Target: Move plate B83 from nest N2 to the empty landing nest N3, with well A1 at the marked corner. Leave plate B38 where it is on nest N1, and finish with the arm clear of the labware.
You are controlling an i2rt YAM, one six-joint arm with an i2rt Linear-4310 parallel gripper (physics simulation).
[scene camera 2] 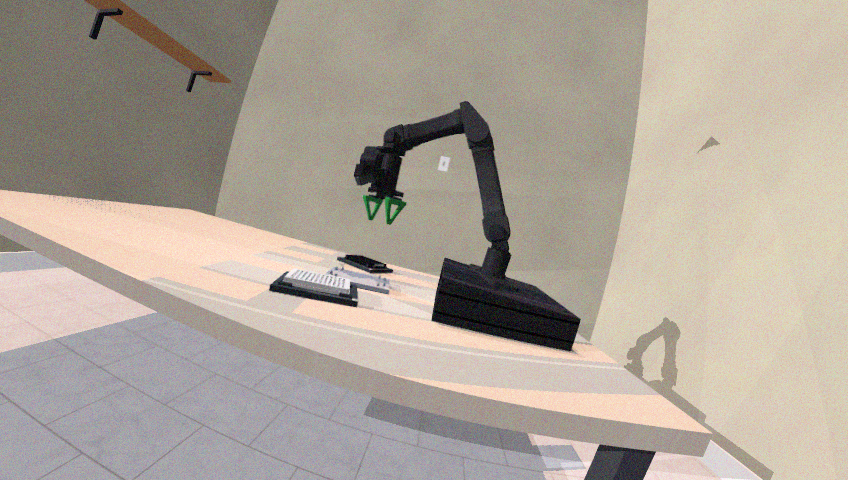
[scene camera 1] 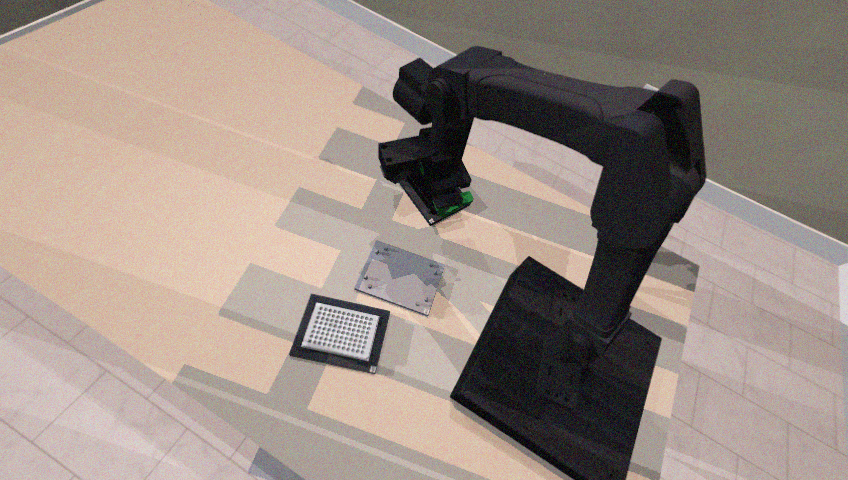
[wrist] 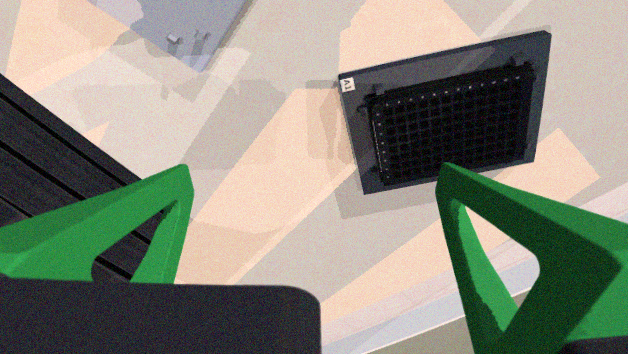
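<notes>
The open, empty gripper (scene camera 1: 438, 189) (scene camera 2: 380, 221) (wrist: 315, 170) hangs well above the table near the black plate. The black well plate (scene camera 2: 365, 261) (wrist: 455, 125) sits in a dark nest (scene camera 2: 386, 270) (wrist: 364, 150), whose A1 label shows in the wrist view; the gripper largely hides this plate in scene camera 1. The white well plate (scene camera 1: 340, 331) (scene camera 2: 318, 281) sits in another black nest (scene camera 1: 376, 344) (scene camera 2: 351, 300). The empty grey nest N3 (scene camera 1: 398, 279) (scene camera 2: 368, 280) (wrist: 200, 20) lies between them. I cannot read which plate is B83 or B38.
The arm's black base box (scene camera 1: 553, 368) (scene camera 2: 505, 306) stands on the table to the right of the nests in both scene views. Small upright posts stand near the empty nest's corners. A wall shelf (scene camera 2: 160, 41) is high at the upper left, away from the arm.
</notes>
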